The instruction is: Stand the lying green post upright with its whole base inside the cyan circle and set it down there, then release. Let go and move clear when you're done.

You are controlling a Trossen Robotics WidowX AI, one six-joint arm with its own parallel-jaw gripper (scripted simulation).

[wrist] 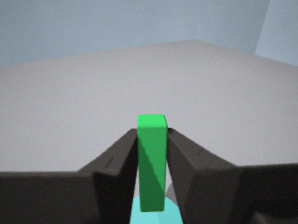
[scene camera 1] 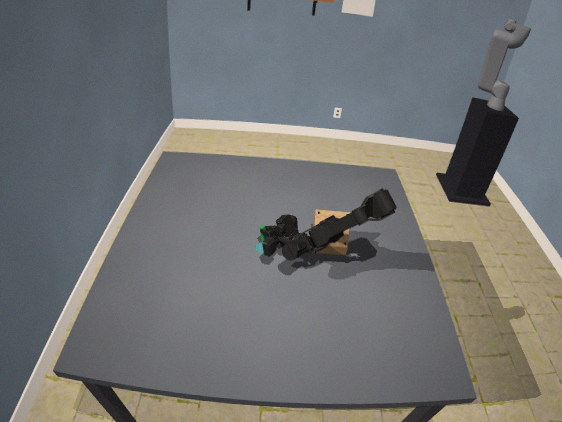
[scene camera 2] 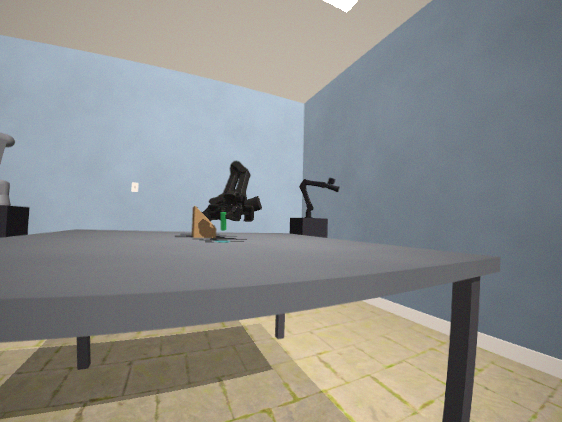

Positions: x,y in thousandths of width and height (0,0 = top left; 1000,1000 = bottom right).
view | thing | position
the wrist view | gripper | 508,605
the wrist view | green post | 512,578
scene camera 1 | gripper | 465,541
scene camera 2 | gripper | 398,513
